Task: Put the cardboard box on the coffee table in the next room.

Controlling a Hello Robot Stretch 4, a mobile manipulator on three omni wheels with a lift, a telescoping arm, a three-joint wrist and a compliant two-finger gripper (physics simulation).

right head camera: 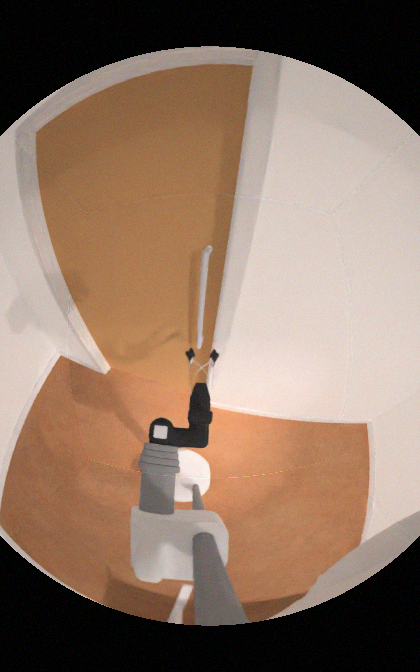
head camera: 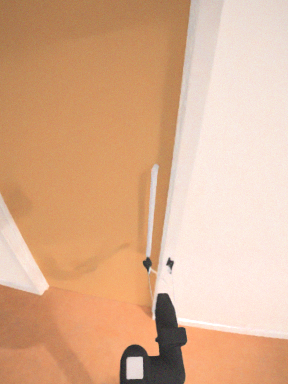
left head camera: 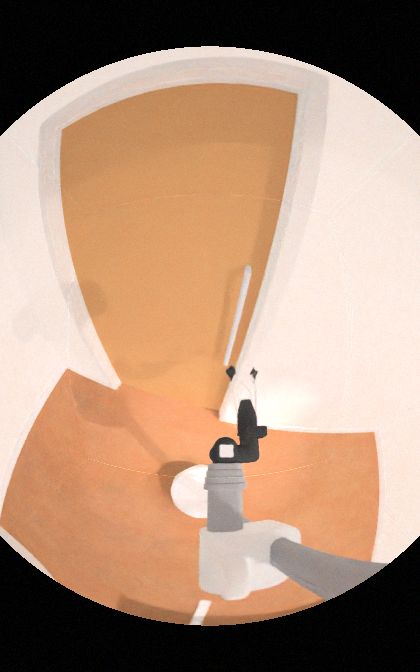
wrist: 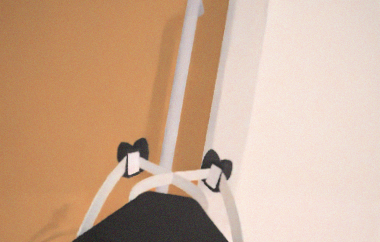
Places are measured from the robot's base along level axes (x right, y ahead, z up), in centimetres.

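Pixels of known places: gripper, fingertip midpoint: [head camera: 158,257] [wrist: 175,157].
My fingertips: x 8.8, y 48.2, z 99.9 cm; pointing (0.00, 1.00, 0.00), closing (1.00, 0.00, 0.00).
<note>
Behind a point stands the place of what it marks.
My gripper [head camera: 159,264] @[z 99.9, x 8.8, y 48.2 cm] [left head camera: 242,372] [right head camera: 202,355] [wrist: 175,157] @[z 99.9, x 8.8, y 48.2 cm] is open and empty, its two black fingertips apart. It points at the lower part of the door's long grey handle [head camera: 152,215] @[z 106.6, x 7.7, y 65.7 cm] [left head camera: 238,315] [right head camera: 203,300] [wrist: 181,85] @[z 109.5, x 7.7, y 65.7 cm]. In the wrist view the handle runs upward between the fingertips; whether the fingers reach around it, I cannot tell. The orange-brown door [head camera: 90,150] @[z 132.2, x -20.0, y 78.6 cm] [left head camera: 175,225] [right head camera: 140,200] [wrist: 75,90] @[z 105.3, x -18.3, y 78.2 cm] looks closed. The cardboard box and the coffee table do not show in these views.
The white door frame [head camera: 192,100] @[z 152.9, x 16.4, y 61.9 cm] [left head camera: 302,175] [right head camera: 254,150] [wrist: 240,75] @[z 112.6, x 17.5, y 61.7 cm] stands close to the right of the handle, with a white wall [head camera: 245,175] @[z 130.5, x 39.3, y 58.7 cm] [wrist: 320,125] @[z 106.6, x 32.8, y 60.0 cm] beyond. My white round base [left head camera: 187,492] [right head camera: 195,472] is on the orange-brown floor [left head camera: 115,490] [right head camera: 285,490].
</note>
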